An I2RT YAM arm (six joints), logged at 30 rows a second.
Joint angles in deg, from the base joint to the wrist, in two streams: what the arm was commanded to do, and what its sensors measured. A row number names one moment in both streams.
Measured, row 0:
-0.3, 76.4, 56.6, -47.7, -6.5, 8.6
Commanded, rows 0 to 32:
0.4, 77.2, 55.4, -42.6, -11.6, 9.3
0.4, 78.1, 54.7, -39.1, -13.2, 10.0
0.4, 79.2, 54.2, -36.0, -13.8, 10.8
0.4, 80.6, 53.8, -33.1, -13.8, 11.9
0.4, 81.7, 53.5, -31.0, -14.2, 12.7
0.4, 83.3, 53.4, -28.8, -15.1, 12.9
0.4, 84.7, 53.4, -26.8, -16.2, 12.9
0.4, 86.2, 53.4, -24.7, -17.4, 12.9
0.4, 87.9, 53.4, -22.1, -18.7, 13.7
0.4, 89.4, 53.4, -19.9, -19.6, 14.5
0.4, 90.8, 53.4, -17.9, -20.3, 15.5
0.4, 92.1, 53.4, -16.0, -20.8, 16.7
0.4, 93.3, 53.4, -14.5, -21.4, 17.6
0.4, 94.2, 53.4, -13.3, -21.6, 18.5
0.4, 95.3, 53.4, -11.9, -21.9, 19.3
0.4, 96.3, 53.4, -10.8, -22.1, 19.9
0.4, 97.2, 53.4, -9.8, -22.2, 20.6
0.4, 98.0, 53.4, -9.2, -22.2, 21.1
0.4, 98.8, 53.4, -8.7, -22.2, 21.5
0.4, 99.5, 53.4, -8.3, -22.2, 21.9
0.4, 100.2, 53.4, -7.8, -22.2, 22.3
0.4, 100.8, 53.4, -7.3, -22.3, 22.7
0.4, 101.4, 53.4, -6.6, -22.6, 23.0
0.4, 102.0, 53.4, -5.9, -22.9, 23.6
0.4, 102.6, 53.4, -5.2, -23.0, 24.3
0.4, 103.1, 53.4, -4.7, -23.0, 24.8
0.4, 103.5, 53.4, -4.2, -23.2, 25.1
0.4, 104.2, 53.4, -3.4, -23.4, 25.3
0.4, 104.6, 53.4, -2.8, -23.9, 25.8
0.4, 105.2, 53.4, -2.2, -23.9, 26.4
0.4, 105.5, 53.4, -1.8, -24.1, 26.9
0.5, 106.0, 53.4, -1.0, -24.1, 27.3
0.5, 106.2, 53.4, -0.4, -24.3, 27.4
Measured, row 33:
-0.3, 105.1, 53.8, -1.3, -23.0, 25.1
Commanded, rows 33 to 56:
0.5, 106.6, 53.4, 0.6, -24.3, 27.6
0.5, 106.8, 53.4, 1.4, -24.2, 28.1
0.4, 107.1, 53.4, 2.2, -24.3, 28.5
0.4, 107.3, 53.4, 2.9, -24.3, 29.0
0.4, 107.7, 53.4, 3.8, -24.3, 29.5
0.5, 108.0, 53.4, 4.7, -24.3, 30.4
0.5, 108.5, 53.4, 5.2, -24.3, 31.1
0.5, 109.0, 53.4, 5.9, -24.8, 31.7
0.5, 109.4, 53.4, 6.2, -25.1, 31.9
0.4, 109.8, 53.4, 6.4, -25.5, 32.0
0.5, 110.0, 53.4, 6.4, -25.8, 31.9
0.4, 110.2, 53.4, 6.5, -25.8, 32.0
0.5, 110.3, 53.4, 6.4, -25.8, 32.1
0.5, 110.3, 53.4, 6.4, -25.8, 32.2
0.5, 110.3, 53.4, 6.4, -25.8, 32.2
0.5, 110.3, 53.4, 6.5, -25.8, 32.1
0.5, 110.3, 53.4, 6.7, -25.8, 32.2
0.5, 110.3, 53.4, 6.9, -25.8, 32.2
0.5, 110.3, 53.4, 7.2, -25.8, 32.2
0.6, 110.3, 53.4, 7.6, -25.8, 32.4
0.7, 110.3, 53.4, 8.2, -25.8, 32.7
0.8, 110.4, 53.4, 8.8, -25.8, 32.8
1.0, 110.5, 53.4, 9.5, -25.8, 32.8
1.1, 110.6, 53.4, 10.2, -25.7, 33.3
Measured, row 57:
0.3, 110.0, 53.7, 9.3, -25.2, 32.1
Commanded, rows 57 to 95:
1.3, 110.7, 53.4, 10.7, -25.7, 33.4
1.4, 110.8, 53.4, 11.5, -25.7, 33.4
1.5, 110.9, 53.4, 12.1, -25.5, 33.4
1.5, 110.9, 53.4, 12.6, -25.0, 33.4
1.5, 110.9, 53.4, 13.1, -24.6, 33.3
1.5, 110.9, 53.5, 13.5, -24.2, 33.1
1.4, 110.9, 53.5, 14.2, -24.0, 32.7
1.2, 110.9, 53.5, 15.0, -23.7, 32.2
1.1, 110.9, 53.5, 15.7, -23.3, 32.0
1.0, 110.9, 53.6, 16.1, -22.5, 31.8
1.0, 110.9, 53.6, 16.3, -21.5, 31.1
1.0, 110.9, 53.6, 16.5, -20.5, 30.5
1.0, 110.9, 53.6, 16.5, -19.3, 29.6
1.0, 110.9, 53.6, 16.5, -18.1, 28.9
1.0, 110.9, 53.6, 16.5, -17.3, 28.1
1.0, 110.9, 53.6, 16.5, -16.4, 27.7
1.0, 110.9, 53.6, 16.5, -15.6, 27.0
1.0, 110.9, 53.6, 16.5, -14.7, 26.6
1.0, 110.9, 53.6, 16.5, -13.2, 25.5
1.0, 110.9, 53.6, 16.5, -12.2, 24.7
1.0, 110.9, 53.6, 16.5, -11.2, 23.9
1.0, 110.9, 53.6, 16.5, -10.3, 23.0
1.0, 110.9, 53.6, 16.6, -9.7, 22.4
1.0, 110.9, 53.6, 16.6, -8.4, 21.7
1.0, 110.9, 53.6, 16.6, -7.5, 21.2
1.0, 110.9, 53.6, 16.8, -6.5, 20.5
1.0, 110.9, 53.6, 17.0, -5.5, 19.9
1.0, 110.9, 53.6, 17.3, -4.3, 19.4
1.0, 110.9, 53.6, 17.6, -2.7, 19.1
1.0, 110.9, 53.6, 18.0, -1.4, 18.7
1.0, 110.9, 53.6, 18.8, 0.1, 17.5
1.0, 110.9, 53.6, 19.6, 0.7, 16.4
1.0, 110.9, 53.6, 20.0, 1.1, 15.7
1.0, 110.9, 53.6, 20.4, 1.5, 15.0
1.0, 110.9, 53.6, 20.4, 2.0, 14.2
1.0, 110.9, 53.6, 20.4, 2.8, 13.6
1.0, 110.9, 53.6, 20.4, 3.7, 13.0
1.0, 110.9, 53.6, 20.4, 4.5, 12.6
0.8, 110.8, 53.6, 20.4, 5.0, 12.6
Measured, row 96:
1.0, 110.1, 53.6, 20.3, 1.1, 15.6
